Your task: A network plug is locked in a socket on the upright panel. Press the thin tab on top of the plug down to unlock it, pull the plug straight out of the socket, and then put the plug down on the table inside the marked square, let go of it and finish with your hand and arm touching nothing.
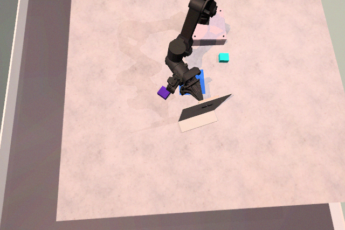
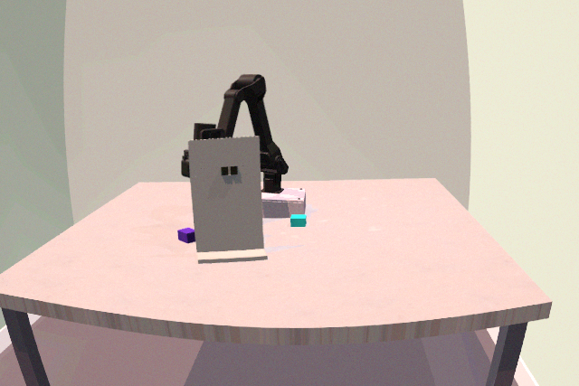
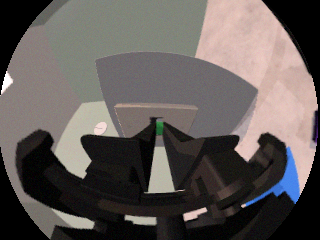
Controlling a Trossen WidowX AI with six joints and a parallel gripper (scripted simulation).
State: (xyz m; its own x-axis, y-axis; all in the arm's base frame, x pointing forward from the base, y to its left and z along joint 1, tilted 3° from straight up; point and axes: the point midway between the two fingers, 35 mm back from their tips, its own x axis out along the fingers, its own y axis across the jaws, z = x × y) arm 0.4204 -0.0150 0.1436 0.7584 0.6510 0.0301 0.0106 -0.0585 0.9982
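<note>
My gripper tip is 140 mm past the blue marked square, 30 mm to the left of it and 210 mm above it. The rest, counted from my gripper tip: upright grey panel (20 mm ahead, 20 mm to the left, 80 mm below); then purple cube (70 mm behind, 150 mm to the right, 190 mm below); then green network plug (10 mm ahead).
</note>
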